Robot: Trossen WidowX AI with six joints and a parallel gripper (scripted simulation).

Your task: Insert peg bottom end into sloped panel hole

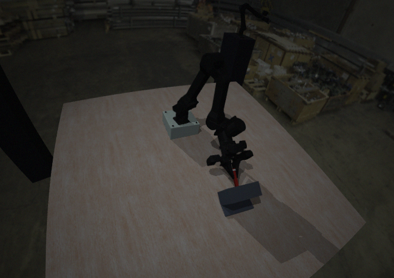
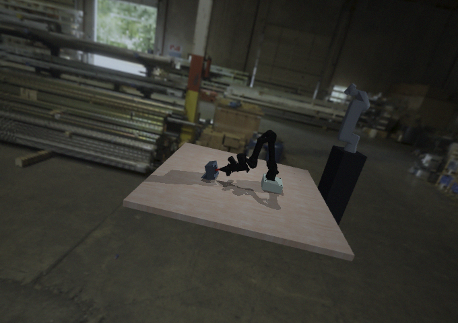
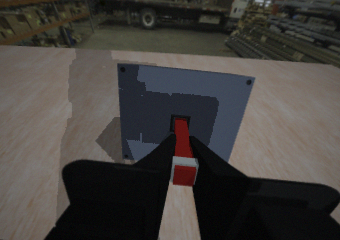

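Right now my gripper tip is 20 mm past the red square peg and 10 mm below it. Round my gripper tip: sloped panel (50 mm ahead, 20 mm to the right, 20 mm below).
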